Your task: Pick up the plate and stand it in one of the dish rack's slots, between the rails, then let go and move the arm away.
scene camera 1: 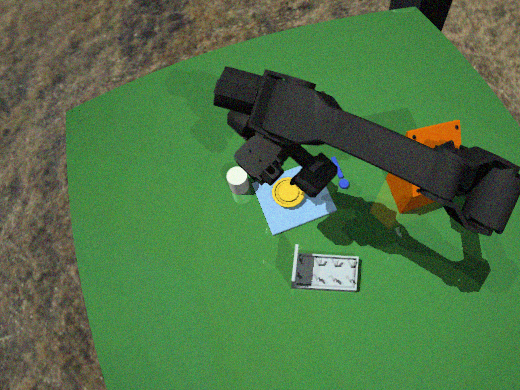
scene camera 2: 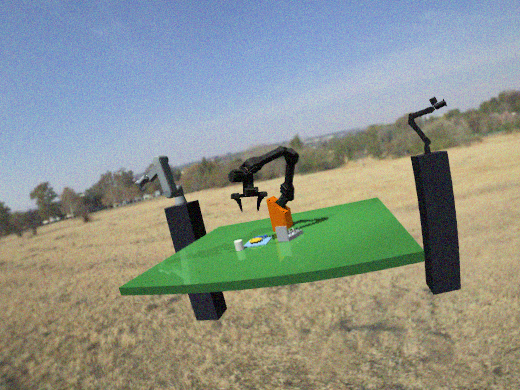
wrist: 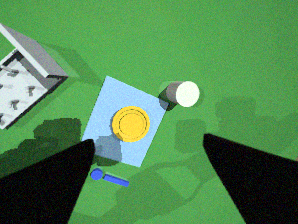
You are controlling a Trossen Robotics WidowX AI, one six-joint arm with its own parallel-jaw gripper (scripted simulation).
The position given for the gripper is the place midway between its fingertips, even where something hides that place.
Observation:
The gripper [scene camera 1: 274, 166] is open, with nothing in its grasp. Further things: a yellow plate [wrist: 130, 124] and a grey dish rack [scene camera 1: 310, 271].
The gripper also shows in the wrist view [wrist: 149, 142].

